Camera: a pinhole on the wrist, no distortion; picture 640 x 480 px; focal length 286.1 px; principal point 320.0 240.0 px. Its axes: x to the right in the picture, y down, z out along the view. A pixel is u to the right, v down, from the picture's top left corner.
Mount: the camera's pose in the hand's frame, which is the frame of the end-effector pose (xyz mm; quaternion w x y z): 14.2 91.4 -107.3 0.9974 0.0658 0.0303 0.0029
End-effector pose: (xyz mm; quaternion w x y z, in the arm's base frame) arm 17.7 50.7 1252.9 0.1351 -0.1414 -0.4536 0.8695
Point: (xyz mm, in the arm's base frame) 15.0 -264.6 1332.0
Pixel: 198.4 292.6
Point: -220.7 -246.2 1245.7
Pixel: 373.4 351.9
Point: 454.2 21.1 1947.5
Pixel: outside the picture
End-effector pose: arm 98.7 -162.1 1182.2 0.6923 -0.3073 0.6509 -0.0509
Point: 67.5 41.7 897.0
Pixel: outside the picture
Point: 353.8 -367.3 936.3
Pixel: 595.3 80.8
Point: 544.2 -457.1 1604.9
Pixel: outside the picture
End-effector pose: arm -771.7 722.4 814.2 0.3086 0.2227 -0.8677 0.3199
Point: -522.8 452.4 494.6
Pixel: 48.1 71.5
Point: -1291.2 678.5 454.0
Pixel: 368.8 462.3
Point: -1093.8 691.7 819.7
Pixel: 556.5 358.7
